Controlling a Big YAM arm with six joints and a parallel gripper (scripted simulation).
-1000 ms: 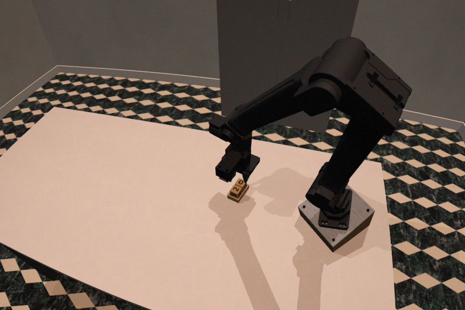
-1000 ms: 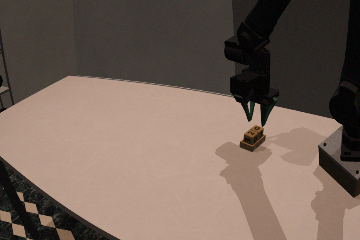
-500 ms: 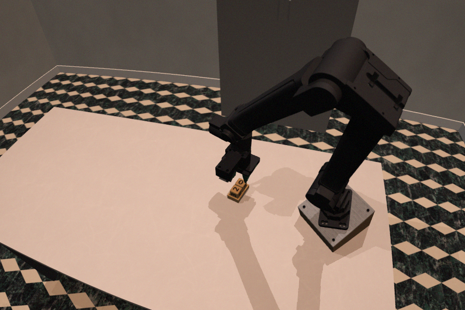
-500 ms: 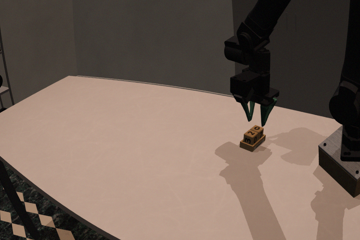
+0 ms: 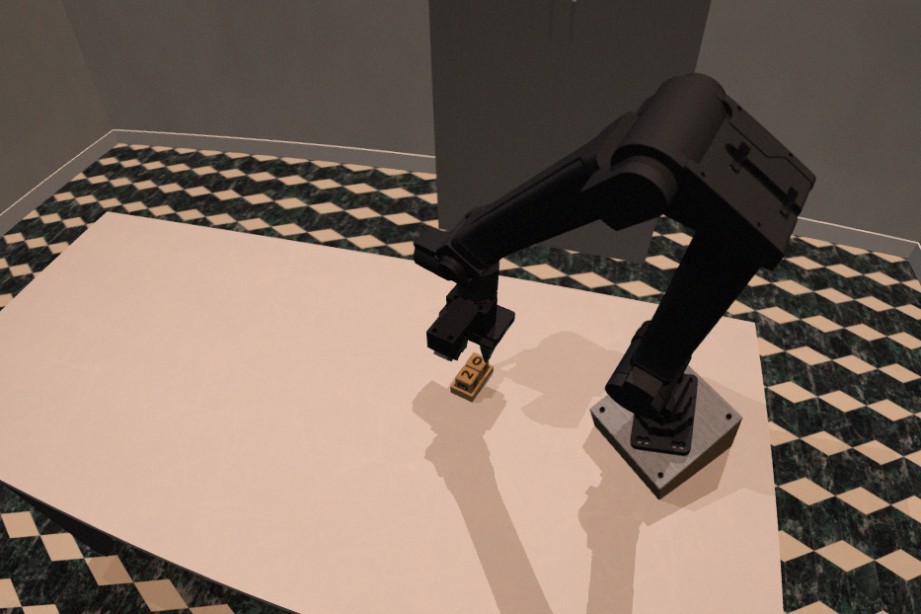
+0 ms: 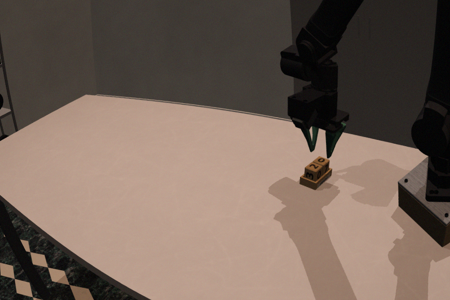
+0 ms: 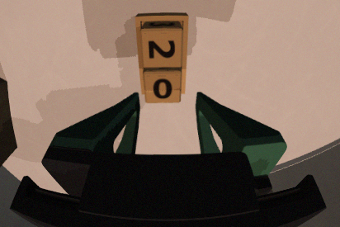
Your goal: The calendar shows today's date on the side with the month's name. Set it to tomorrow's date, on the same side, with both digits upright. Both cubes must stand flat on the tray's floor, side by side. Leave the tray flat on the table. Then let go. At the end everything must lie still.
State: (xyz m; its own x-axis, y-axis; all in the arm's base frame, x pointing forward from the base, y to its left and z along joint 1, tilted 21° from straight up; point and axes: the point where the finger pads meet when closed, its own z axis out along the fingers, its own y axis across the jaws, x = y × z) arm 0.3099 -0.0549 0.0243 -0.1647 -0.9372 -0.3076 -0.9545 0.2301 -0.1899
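Right now the tray is 2 cm to the left of my hand and 5 cm below it.
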